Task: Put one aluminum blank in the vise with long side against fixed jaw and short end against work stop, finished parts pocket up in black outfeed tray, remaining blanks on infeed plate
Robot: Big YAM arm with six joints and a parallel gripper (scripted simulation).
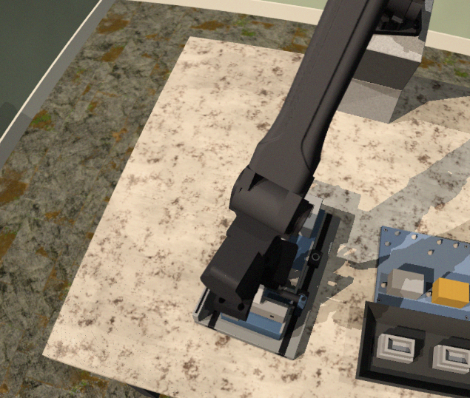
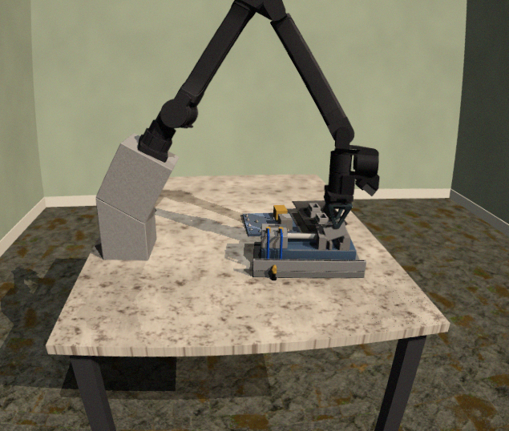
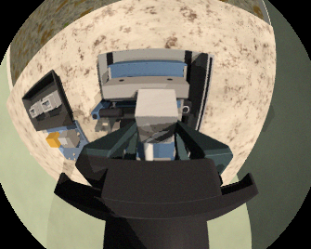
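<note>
Right now the fixed jaw is 50 mm below my hand, 30 mm ahead of it and 10 mm to the left of it. Also, from my hand: hosed end block 160 mm behind, 60 mm to the left, 50 mm below; then infeed plate 330 mm to the left, 120 mm below, 80 mm behind; then dark rail 90 mm below, 90 mm behind, 60 mm to the right.
</note>
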